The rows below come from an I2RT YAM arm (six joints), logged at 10 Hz.
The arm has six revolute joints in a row. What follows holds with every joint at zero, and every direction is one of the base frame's.
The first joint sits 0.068 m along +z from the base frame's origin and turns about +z.
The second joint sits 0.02 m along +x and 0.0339 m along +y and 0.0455 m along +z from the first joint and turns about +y.
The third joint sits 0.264 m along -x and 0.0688 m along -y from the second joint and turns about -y.
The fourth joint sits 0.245 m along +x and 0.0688 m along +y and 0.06 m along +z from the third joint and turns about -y.
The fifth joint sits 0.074 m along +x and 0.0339 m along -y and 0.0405 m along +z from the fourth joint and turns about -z.
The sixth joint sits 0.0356 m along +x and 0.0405 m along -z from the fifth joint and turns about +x.
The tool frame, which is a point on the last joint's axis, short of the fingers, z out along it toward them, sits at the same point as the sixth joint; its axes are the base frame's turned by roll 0, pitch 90 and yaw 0 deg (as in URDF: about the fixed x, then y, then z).
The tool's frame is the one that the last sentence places.
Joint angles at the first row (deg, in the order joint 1, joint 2, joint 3, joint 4, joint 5, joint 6):
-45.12, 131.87, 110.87, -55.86, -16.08, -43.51
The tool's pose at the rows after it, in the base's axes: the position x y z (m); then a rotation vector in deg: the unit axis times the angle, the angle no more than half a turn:
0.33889 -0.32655 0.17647 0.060 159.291 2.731
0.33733 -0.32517 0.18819 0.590 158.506 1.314
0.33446 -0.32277 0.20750 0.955 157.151 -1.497
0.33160 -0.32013 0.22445 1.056 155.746 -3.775
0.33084 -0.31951 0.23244 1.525 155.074 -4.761
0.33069 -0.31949 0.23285 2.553 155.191 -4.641
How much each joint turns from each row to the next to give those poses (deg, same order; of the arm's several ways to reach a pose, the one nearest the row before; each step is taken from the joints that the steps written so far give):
0.00, -0.46, 0.00, -0.02, 0.20, 0.33
0.00, -1.50, 0.00, -0.15, 0.22, 0.55
0.00, -2.50, 0.00, -0.04, 0.57, 0.52
0.00, -2.18, 0.02, -0.03, 0.28, 0.33
0.00, -0.74, 0.48, -0.19, 0.16, 0.46
0.00, 0.00, 0.11, -0.18, 0.15, 0.72

